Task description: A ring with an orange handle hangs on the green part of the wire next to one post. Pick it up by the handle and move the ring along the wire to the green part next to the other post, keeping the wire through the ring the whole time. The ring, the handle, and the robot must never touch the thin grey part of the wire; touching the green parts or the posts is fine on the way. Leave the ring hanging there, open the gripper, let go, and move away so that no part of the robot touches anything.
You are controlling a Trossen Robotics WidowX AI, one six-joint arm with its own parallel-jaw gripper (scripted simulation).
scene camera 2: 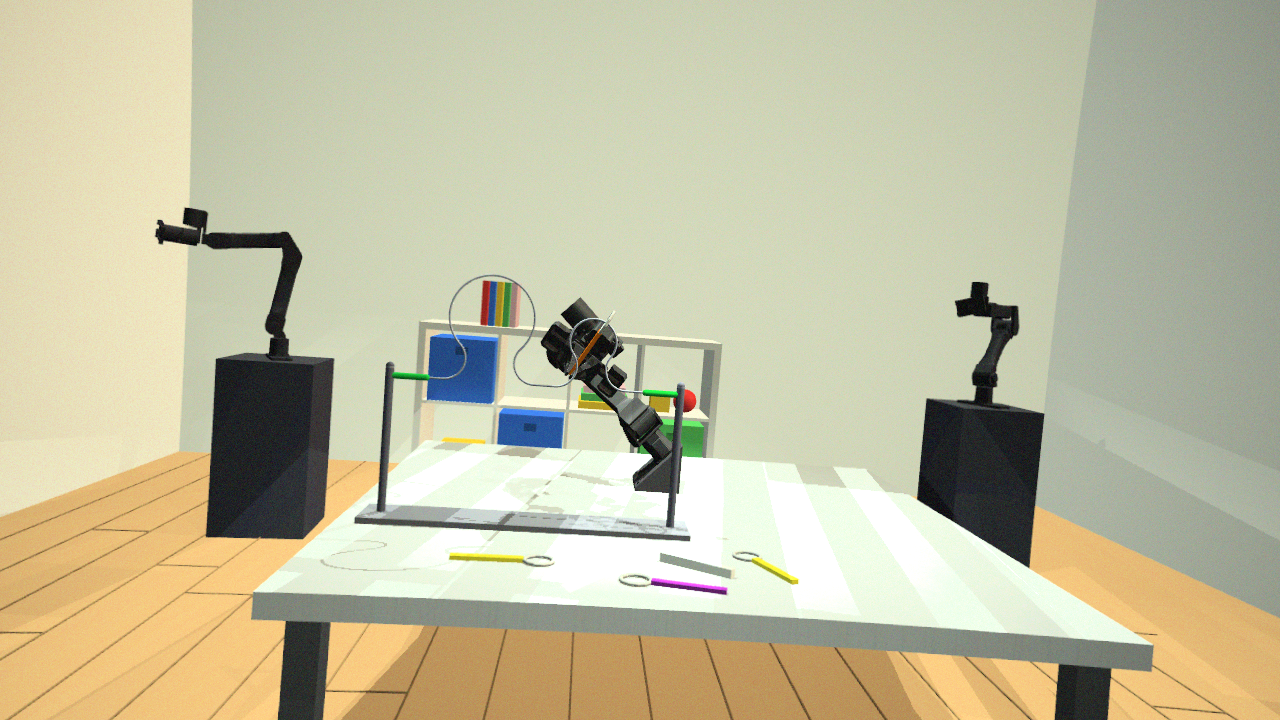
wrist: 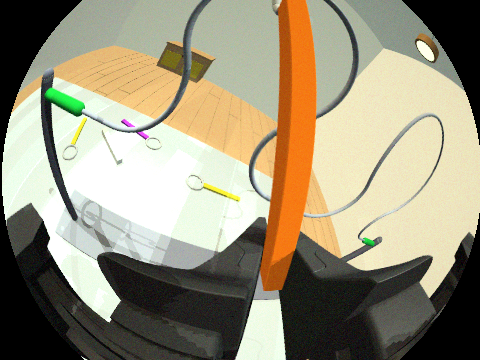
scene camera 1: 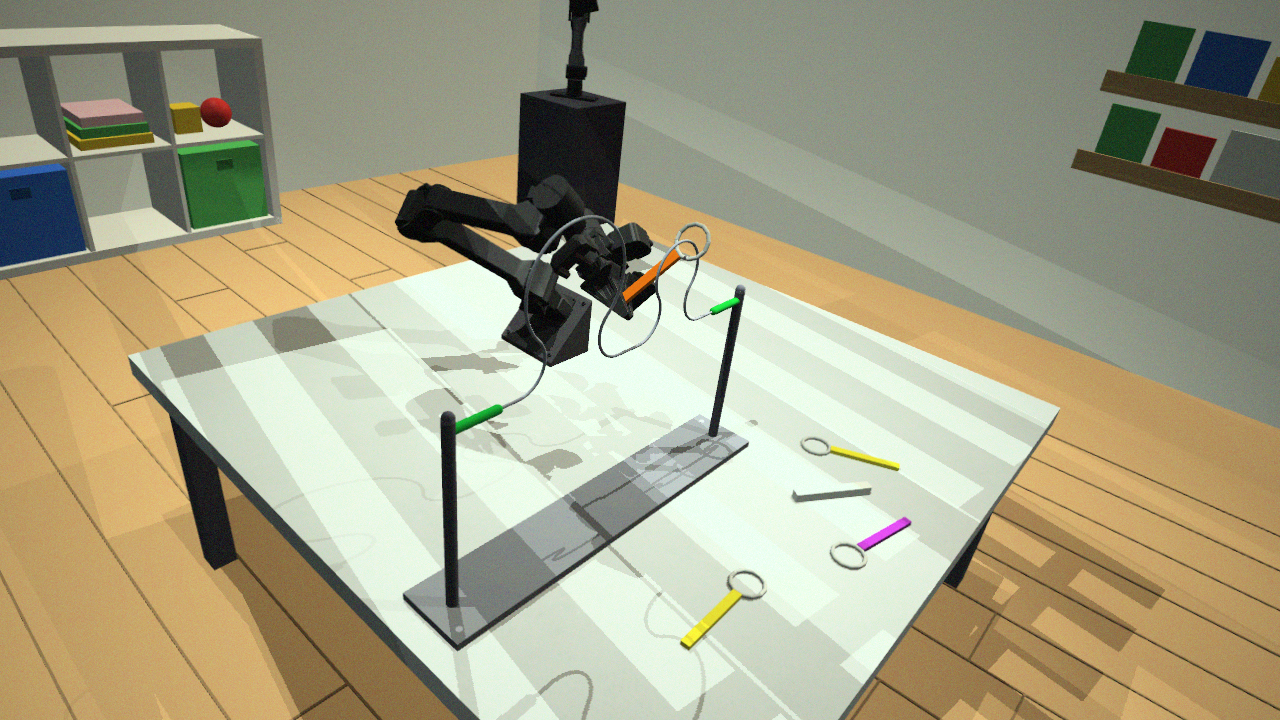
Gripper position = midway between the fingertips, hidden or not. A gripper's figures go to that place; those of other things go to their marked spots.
Labels:
The gripper (scene camera 2: pixel 568 375): 1.74 m from the lens. A magenta-handled ring (scene camera 2: pixel 704 588) is 1.44 m from the lens. A white bar (scene camera 2: pixel 726 571) is 1.52 m from the lens.

